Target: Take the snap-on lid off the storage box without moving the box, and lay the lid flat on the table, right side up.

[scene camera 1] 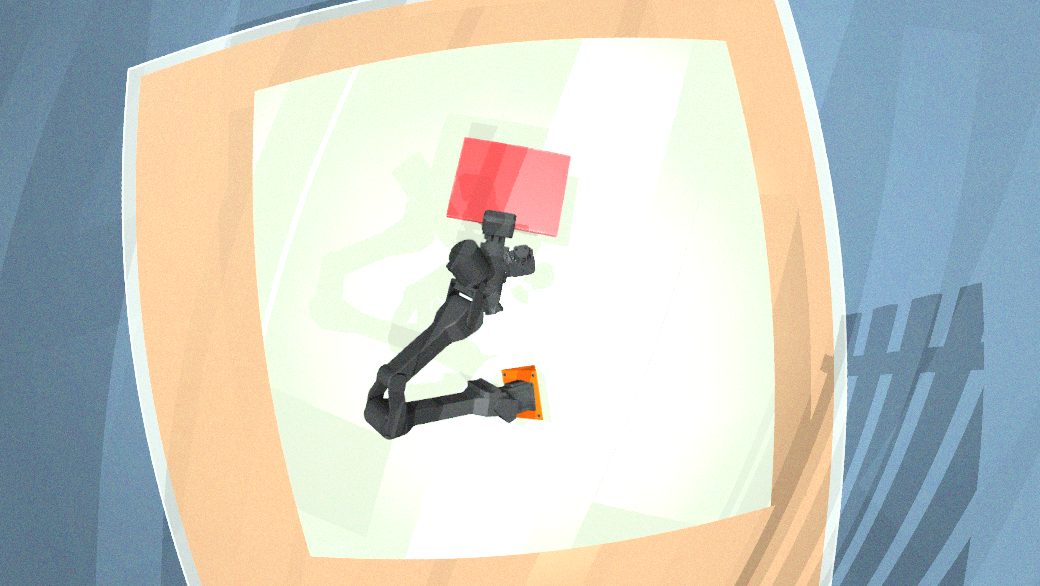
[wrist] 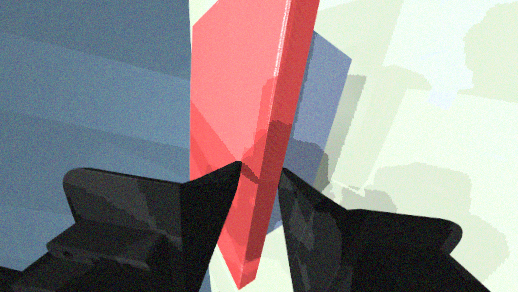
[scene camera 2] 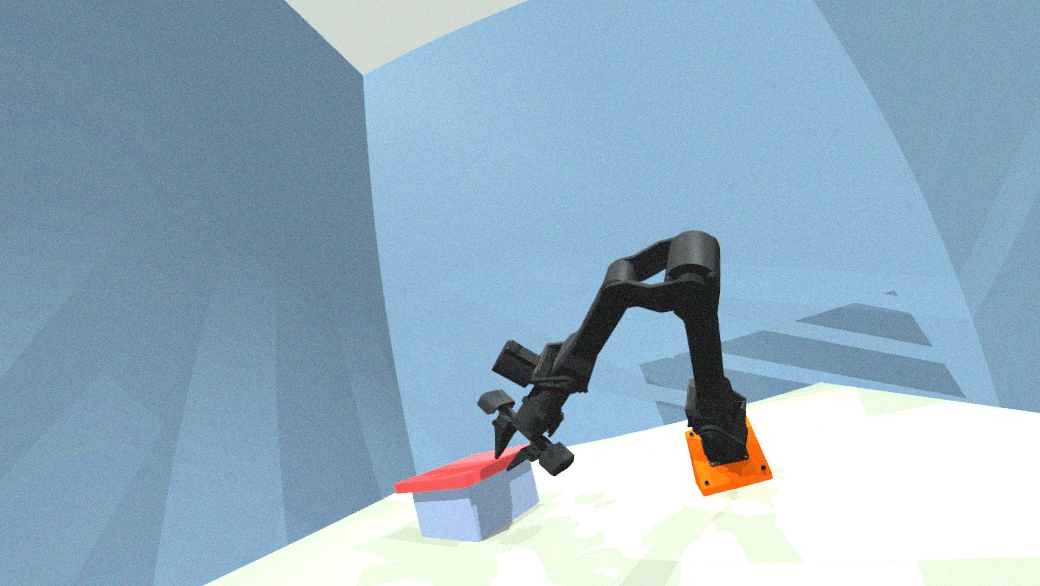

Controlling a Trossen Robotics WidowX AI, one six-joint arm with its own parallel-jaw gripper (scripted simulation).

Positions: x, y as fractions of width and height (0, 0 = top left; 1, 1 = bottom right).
Observation:
In view: the gripper (scene camera 2: 0.48, 0.79) and a red lid (scene camera 1: 0.51, 0.31).
The red lid also shows in the wrist view (wrist: 0.48, 0.26) and in scene camera 2 (scene camera 2: 0.46, 0.80). The gripper also shows in scene camera 1 (scene camera 1: 0.48, 0.38) and in the wrist view (wrist: 0.50, 0.58).

